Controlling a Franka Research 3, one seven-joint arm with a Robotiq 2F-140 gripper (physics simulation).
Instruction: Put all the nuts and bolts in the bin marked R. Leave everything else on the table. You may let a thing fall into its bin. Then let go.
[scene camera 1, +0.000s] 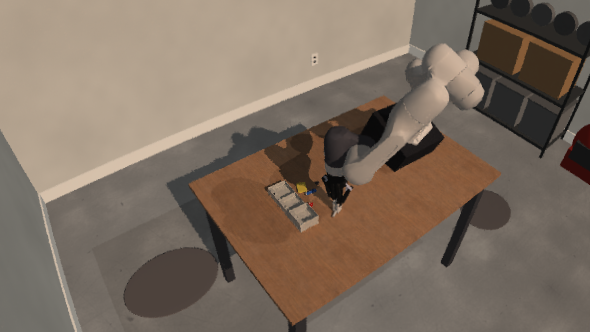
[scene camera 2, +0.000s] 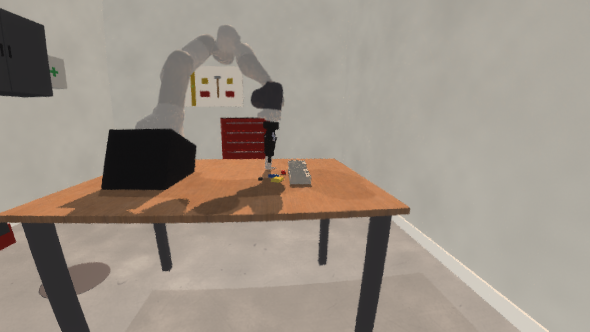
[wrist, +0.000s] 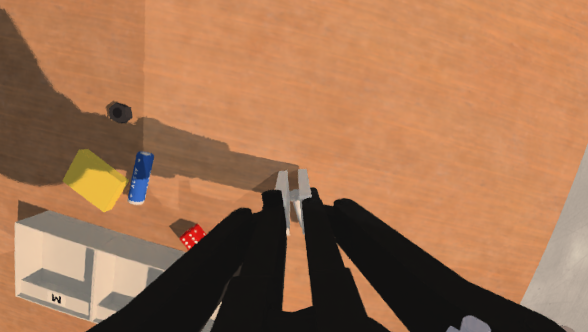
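My gripper (scene camera 1: 335, 212) (scene camera 2: 269, 167) (wrist: 293, 183) is shut on a small pale grey bolt (wrist: 300, 194), low at the table. The bolt's head and part of its shaft show between the fingertips in the wrist view. A dark hex nut (wrist: 119, 112) (scene camera 2: 260, 178) lies on the table beyond the battery, away from the gripper. A pale box with three compartments (scene camera 2: 299, 176) (wrist: 115, 241) stands beside the gripper. The letter M shows on one end compartment in the wrist view; the letter R cannot be read in any view, and the arm's fingers hide part of the box.
A yellow block (scene camera 1: 301, 188) (scene camera 2: 277, 179) (wrist: 97, 182), a blue battery (scene camera 1: 311, 192) (wrist: 141, 177) and a red die (scene camera 1: 311, 204) (scene camera 2: 283, 172) (wrist: 193, 236) lie on the table (scene camera 1: 390, 230) between the nut and the box. The table's edge shows at the right in the wrist view.
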